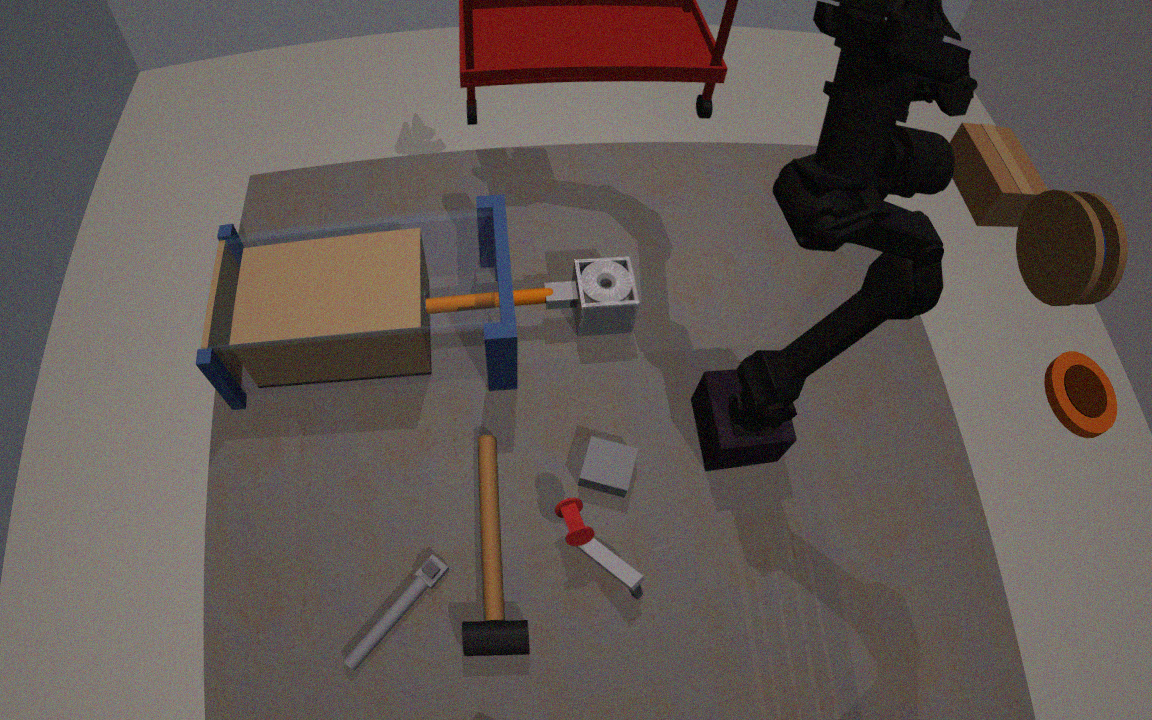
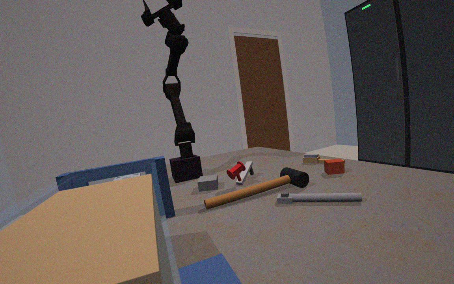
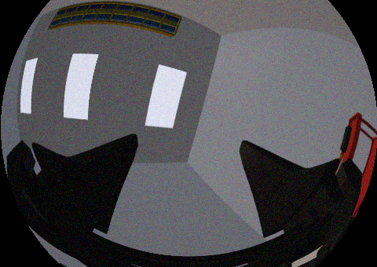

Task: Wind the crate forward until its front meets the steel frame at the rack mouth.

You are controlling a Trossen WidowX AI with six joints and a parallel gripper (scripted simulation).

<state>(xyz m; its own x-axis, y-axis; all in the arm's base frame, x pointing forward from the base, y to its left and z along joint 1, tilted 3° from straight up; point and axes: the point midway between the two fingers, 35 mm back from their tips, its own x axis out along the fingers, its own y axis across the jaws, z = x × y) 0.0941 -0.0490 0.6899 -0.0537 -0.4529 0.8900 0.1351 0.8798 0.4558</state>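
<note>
Right now my gripper tip is 780 mm above the winch handle, 250 mm to the right of it and 170 mm short of it. Also, from my gripper tip: grey winch: 780 mm below, 180 mm to the right, 130 mm ahead; then blue steel frame: 710 mm below, 300 mm ahead, 150 mm to the right; then small grey block: 800 mm below, 150 mm ahead, 110 mm to the left.
</note>
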